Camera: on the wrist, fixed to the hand. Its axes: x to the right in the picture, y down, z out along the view.
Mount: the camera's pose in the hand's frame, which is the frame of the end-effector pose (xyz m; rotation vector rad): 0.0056 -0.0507 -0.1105 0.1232 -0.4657 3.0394
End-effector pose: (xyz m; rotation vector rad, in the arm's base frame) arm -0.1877 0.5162 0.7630 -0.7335 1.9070 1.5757
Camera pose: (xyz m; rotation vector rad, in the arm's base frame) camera -0.1635 0.3988 0.7419 -1.9568 -0.6770 -0.7540
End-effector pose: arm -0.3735 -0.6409 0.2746 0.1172 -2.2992 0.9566
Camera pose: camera -0.3043 -0.6037 0.3675 1.9342 0.2576 -0.8637
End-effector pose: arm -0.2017 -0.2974 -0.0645 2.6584 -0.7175 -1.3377
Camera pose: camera -0.0942 -0.2698 -0.0145 -0.6895 -2.2858 -0.2479
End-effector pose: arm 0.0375 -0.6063 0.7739 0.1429 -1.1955 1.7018
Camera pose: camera 0.1198 -0.5188 0.7540 0.7850 0.2668 -1.1579
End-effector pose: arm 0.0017 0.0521 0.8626 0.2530 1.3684 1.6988
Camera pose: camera -0.0469 -0.0194 0.7769 -1.5704 0.2909 -1.0120
